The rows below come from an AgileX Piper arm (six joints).
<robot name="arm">
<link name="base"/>
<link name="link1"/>
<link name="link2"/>
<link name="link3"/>
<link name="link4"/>
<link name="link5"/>
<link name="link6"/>
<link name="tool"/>
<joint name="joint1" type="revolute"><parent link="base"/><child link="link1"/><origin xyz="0 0 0.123" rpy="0 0 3.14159"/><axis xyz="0 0 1"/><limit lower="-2.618" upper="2.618"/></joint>
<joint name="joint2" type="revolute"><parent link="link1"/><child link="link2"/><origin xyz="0 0 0" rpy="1.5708 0 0"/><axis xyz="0 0 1"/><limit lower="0" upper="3.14"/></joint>
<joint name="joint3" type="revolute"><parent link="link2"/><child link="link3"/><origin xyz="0.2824 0.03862 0" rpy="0 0 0"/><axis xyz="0 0 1"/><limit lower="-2.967" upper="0"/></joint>
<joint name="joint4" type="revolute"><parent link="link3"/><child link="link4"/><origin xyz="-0.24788 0.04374 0" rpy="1.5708 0 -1.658"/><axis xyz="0 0 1"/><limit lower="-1.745" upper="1.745"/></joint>
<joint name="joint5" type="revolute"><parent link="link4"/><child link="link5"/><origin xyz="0 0 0" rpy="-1.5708 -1.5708 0"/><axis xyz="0 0 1"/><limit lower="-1.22" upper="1.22"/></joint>
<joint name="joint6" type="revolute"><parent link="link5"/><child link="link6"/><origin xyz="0.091 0 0" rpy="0 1.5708 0"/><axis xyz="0 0 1"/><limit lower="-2.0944" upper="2.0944"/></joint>
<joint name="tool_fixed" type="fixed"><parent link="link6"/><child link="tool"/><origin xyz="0 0 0" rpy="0 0 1.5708"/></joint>
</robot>
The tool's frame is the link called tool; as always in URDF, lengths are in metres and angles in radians.
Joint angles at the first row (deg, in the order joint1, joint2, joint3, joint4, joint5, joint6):
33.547 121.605 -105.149 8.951 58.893 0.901
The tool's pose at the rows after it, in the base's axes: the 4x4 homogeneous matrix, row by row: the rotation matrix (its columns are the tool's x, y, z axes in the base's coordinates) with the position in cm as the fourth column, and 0 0 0 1 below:
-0.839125 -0.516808 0.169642 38.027; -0.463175 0.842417 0.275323 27.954; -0.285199 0.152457 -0.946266 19.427; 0 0 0 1
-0.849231 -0.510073 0.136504 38.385; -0.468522 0.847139 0.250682 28.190; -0.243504 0.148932 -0.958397 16.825; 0 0 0 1
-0.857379 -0.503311 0.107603 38.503; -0.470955 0.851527 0.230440 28.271; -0.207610 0.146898 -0.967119 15.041; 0 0 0 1
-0.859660 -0.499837 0.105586 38.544; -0.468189 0.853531 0.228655 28.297; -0.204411 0.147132 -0.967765 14.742; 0 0 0 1
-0.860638 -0.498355 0.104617 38.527; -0.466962 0.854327 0.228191 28.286; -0.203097 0.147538 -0.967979 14.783; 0 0 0 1
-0.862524 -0.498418 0.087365 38.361; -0.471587 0.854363 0.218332 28.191; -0.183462 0.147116 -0.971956 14.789; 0 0 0 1
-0.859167 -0.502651 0.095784 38.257; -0.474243 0.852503 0.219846 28.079; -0.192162 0.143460 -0.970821 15.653; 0 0 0 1
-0.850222 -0.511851 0.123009 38.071; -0.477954 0.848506 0.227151 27.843; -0.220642 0.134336 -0.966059 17.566; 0 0 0 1
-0.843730 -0.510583 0.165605 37.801; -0.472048 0.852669 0.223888 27.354; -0.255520 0.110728 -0.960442 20.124; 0 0 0 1
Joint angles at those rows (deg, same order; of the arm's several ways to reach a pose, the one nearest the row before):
34.897 126.134 -105.151 8.840 56.922 0.946
34.898 129.313 -105.150 8.824 56.229 0.946
34.897 131.459 -105.150 8.824 56.184 1.094
34.898 131.825 -105.150 8.824 55.976 1.276
34.897 131.772 -105.150 8.825 56.092 1.381
34.898 131.719 -105.150 8.824 57.305 1.382
34.898 130.648 -105.148 8.522 57.898 1.382
34.898 128.313 -105.203 7.800 58.684 1.382
34.897 125.233 -105.447 5.893 59.978 2.548

